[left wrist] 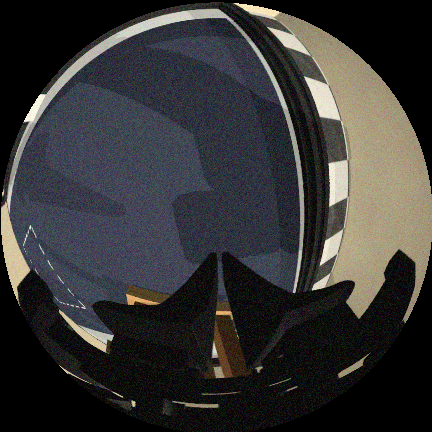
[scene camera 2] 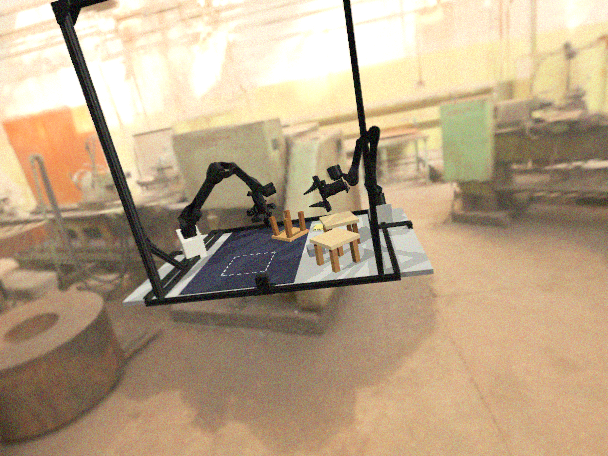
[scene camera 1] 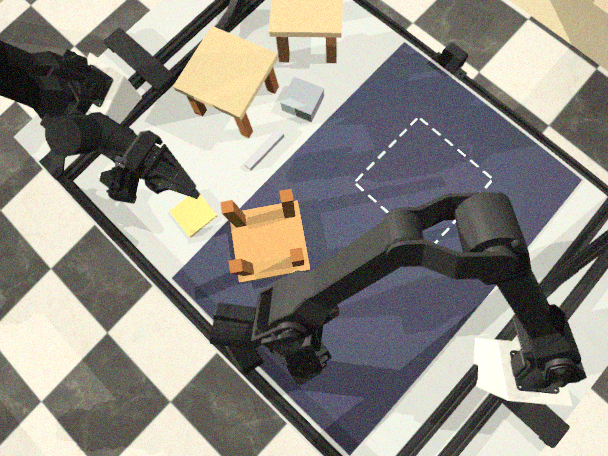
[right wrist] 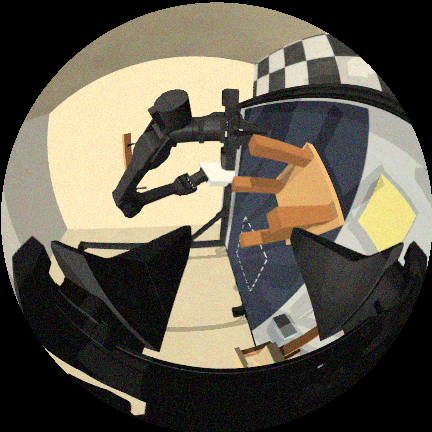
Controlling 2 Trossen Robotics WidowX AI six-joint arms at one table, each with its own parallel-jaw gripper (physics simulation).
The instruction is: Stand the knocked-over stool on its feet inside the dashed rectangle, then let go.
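Frame: origin at the left arm's base, x right, y back, z down, level; millimetres.
Seen in the pictures: left gripper, fingertip midpoint: (left wrist: 218,257) (scene camera 2: 269,226) (right wrist: 267,132); right gripper, fingertip midpoint: (scene camera 2: 306,200) (scene camera 1: 197,192) (right wrist: 243,233); left arm's base at its link origin: (scene camera 2: 188,233) (scene camera 1: 533,372) (right wrist: 203,174); right arm's base at its link origin: (scene camera 2: 379,206) (scene camera 1: 95,86).
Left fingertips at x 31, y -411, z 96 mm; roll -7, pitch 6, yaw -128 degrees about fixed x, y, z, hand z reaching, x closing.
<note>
Offsets run from my left fingertips to a thing's top centre. "spot": to the spot under its first point.
The orange wooden stool @(dy -43, dx +154, dz -85 mm) (scene camera 1: 267,242) (scene camera 2: 290,235) (right wrist: 312,192) lies upside down, seat on the dark blue mat and four legs up, outside the dashed rectangle (scene camera 1: 356,182) (scene camera 2: 221,275) (right wrist: 250,290). My left gripper (left wrist: 218,257) (right wrist: 267,132) is shut with its tips together and nothing between them. It is beside the stool, above the mat; in the left wrist view its fingers hide much of the stool. In scene camera 1 its own arm hides its fingers. My right gripper (scene camera 1: 197,195) (scene camera 2: 307,199) (right wrist: 243,233) is open and empty, above the yellow square, apart from the stool.
Two other stools @(dy -153, dx +454, dz -83 mm) (scene camera 1: 230,70) @(spot: dy -12, dx +582, dz -80 mm) (scene camera 1: 306,17) stand upright on the pale table part. A grey box @(dy -11, dx +458, dz -1 mm) (scene camera 1: 302,97), a thin pale strip @(dy -78, dx +343, dz +19 mm) (scene camera 1: 265,151) and a yellow square @(spot: dy -202, dx +189, dz +25 mm) (scene camera 1: 193,216) (right wrist: 387,215) lie nearby. My left arm reaches across one corner of the rectangle in scene camera 1.
</note>
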